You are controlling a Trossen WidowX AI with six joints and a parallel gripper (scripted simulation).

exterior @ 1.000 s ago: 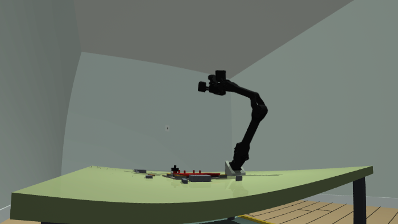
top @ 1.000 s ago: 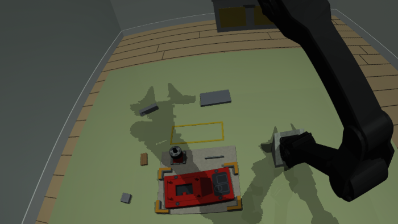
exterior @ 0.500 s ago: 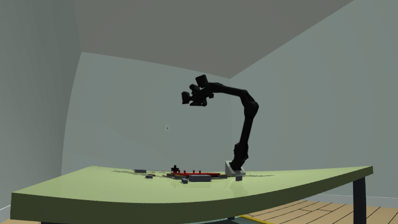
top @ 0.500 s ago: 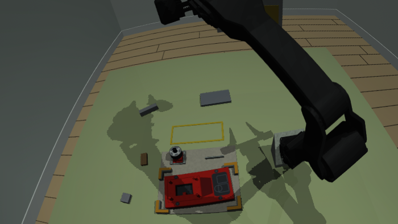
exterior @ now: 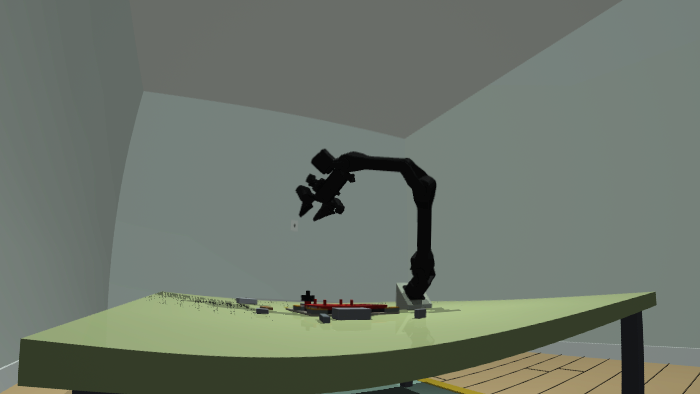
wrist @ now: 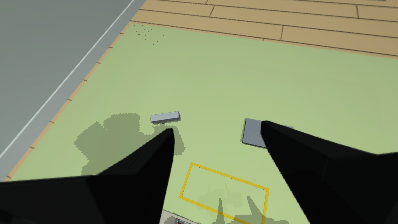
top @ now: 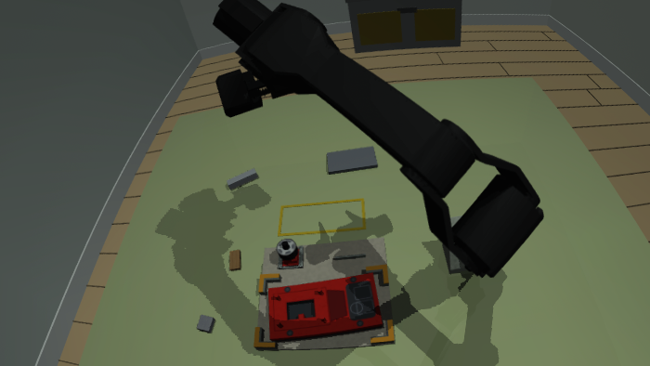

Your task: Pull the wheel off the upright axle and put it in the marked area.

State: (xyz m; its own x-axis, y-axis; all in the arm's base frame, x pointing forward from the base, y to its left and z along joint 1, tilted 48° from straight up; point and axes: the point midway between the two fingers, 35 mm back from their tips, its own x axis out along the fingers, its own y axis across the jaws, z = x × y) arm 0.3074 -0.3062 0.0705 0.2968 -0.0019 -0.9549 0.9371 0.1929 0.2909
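Now: the brown block 17 cm ahead of my gripper tip, 13 cm to the left of it and 31 cm below it. Also, from my gripper tip: small grey cube: 22 cm ahead, 28 cm to the left, 30 cm below; then grey bar: 18 cm ahead, 11 cm to the right, 30 cm below.
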